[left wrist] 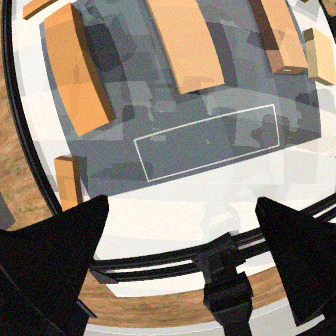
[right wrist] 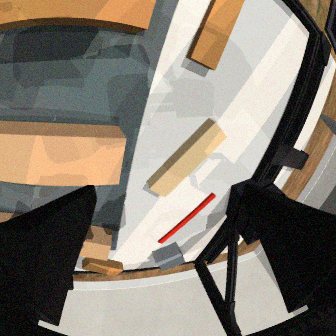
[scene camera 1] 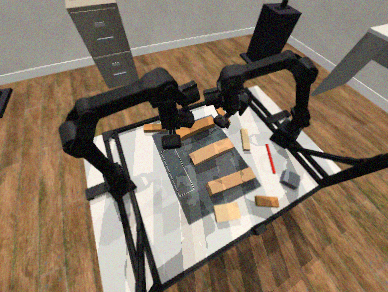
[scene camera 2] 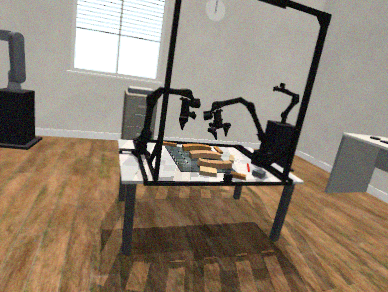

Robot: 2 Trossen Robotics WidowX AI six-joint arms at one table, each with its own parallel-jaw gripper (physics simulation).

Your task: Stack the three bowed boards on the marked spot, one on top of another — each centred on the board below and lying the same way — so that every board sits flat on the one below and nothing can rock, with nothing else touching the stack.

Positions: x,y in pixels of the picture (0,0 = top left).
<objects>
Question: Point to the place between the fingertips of the left gripper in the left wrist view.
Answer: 184,204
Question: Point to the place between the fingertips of the left gripper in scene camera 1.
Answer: At 171,137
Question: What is the right gripper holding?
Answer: Nothing.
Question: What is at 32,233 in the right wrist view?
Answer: The right gripper.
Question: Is the right gripper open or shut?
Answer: Open.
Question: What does the left gripper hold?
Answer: Nothing.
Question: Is the left gripper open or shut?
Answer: Open.
</objects>
